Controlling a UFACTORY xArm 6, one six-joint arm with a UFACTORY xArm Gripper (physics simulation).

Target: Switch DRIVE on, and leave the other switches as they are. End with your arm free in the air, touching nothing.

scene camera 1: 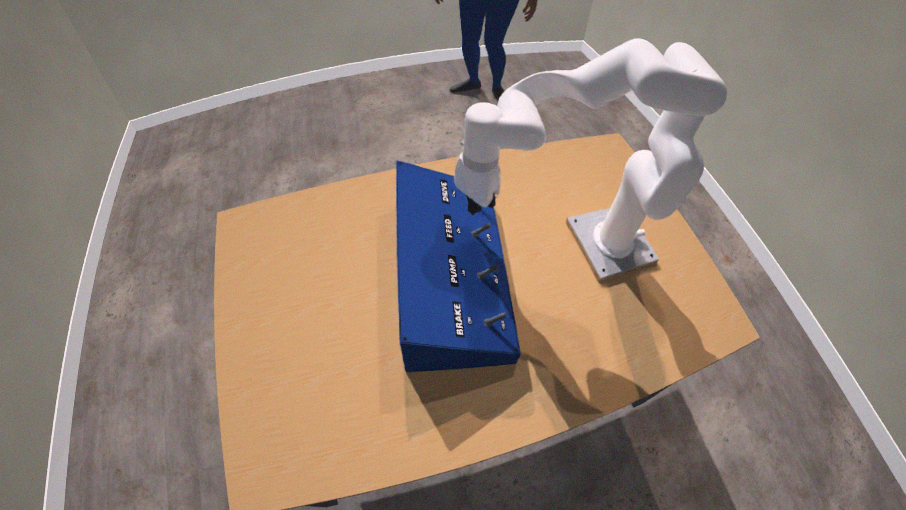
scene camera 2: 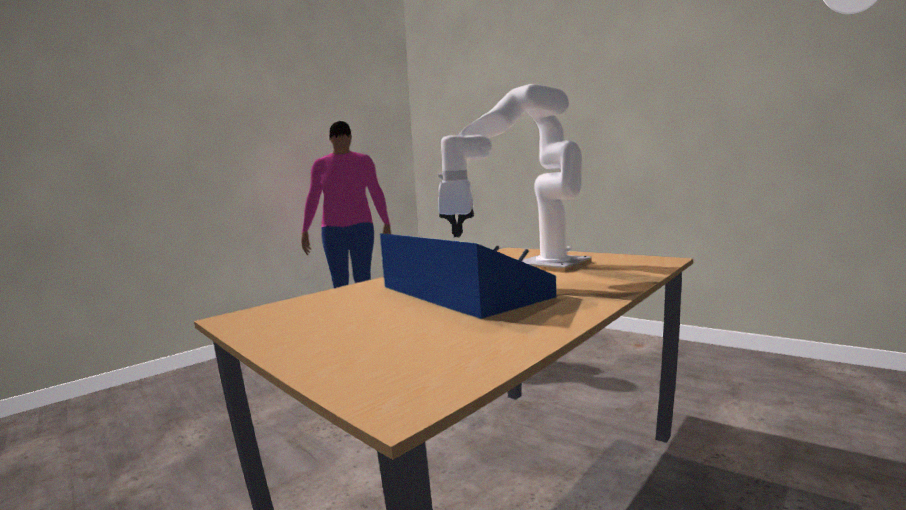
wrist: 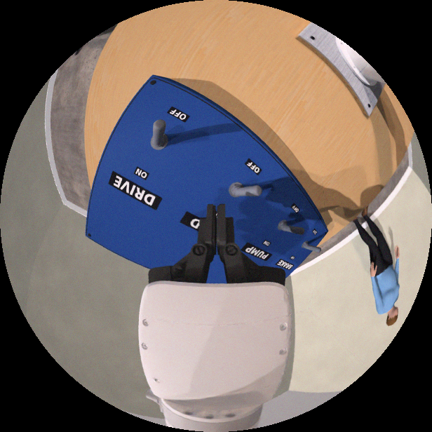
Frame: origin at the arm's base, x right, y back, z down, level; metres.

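Where they show: gripper, fingertip midpoint: (scene camera 1: pixel 474 209) (scene camera 2: pixel 457 236); arm's base, origin of the base link: (scene camera 1: pixel 613 240) (scene camera 2: pixel 553 259).
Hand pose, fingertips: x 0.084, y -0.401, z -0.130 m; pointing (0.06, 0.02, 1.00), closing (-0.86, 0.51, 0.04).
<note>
Each offset is from my fingertips to the centre of the thing. Level surfaces: height alone.
The blue sloped switch panel {dx -0.075, dy -0.082, dz +0.089 m} (scene camera 1: pixel 421 310) (scene camera 2: pixel 431 269) (wrist: pixel 200 145) stands on the table. In the wrist view the DRIVE lever (wrist: pixel 159 133) leans toward its OFF label; in scene camera 1 it is hidden behind the gripper. The FEED lever {dx -0.030, dy +0.015, dz +0.040 m} (scene camera 1: pixel 481 231) (wrist: pixel 246 190), PUMP lever {dx -0.149, dy -0.005, dz +0.040 m} (scene camera 1: pixel 487 273) (wrist: pixel 291 227) and BRAKE lever {dx -0.267, dy -0.025, dz +0.040 m} (scene camera 1: pixel 495 319) (wrist: pixel 312 247) also lean to their OFF sides. My gripper (scene camera 2: pixel 457 234) (wrist: pixel 216 213) is shut and empty, pointing down above the panel. In the wrist view its fingertips overlap the FEED label, apart from the DRIVE and FEED levers.
The wooden table {dz +0.151 m} (scene camera 1: pixel 304 316) (scene camera 2: pixel 355 367) (wrist: pixel 225 55) carries the panel and the arm's grey base plate (scene camera 1: pixel 583 237) (scene camera 2: pixel 570 262) (wrist: pixel 340 65). One person (scene camera 1: pixel 485 38) (scene camera 2: pixel 345 190) stands beyond the table; another person (wrist: pixel 386 285) in light blue shows in the wrist view.
</note>
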